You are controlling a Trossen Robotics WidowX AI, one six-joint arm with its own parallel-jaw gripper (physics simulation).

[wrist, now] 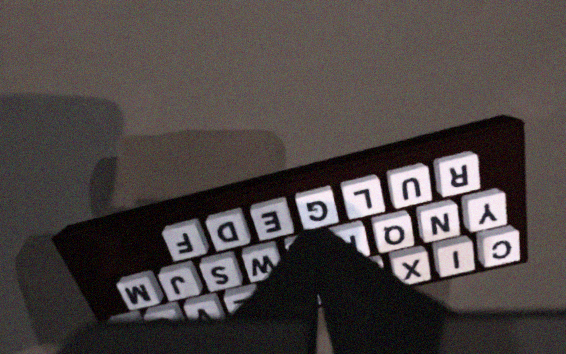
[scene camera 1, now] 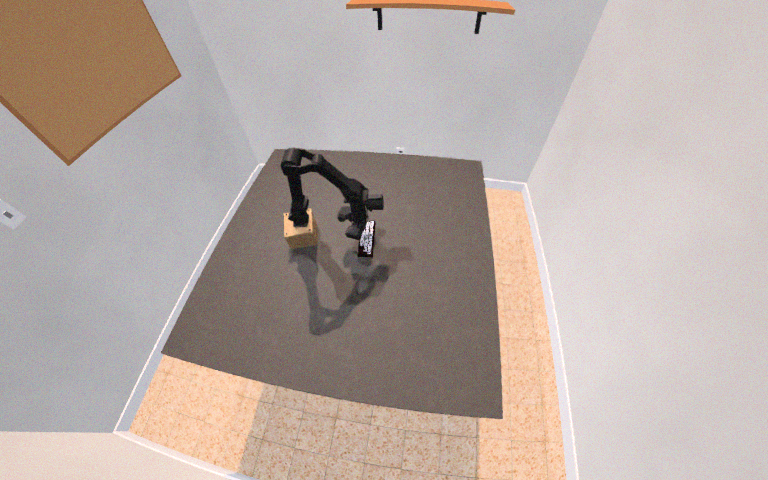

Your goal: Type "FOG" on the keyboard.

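Where they show: gripper, fingertip midpoint: (wrist: 314, 241) (scene camera 1: 362, 231); arm's base at its link origin: (scene camera 1: 301, 220).
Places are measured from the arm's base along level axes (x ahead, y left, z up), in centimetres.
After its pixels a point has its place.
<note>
The keyboard (scene camera 1: 365, 254) @(x 28.2, y -12.0, z -9.1 cm) (wrist: 107, 250) @(x 25.9, y -10.4, z -9.1 cm) is a dark board with white letter keys, upside down in the wrist view. The F key (wrist: 186, 240) @(x 26.2, y -6.9, z -8.5 cm) is at the left end of its far row; the G key (wrist: 317, 206) @(x 26.3, y -1.5, z -8.5 cm) is in the middle of that row. I cannot pick out the O key for certain: a round-lettered key (wrist: 393, 234) @(x 28.4, y 1.1, z -8.5 cm) right of the fingers looks like Q or O, and some near keys are hidden or cut off. My gripper (scene camera 1: 355, 232) @(x 26.4, y -1.8, z -6.3 cm) (wrist: 314, 241) @(x 26.4, y -1.8, z -6.3 cm) is shut and empty. Its tips overlap the near edge of the G key; contact cannot be told.
The arm's base stands on a wooden block (scene camera 1: 300, 230) @(x 0.5, y -5.0, z -0.7 cm) left of the keyboard, on the dark table top (scene camera 1: 407, 339) @(x 44.8, y -48.0, z -10.3 cm). Shadows of the arm fall across the table. A wall shelf (scene camera 1: 430, 6) and a brown board (scene camera 1: 84, 73) are on the walls.
</note>
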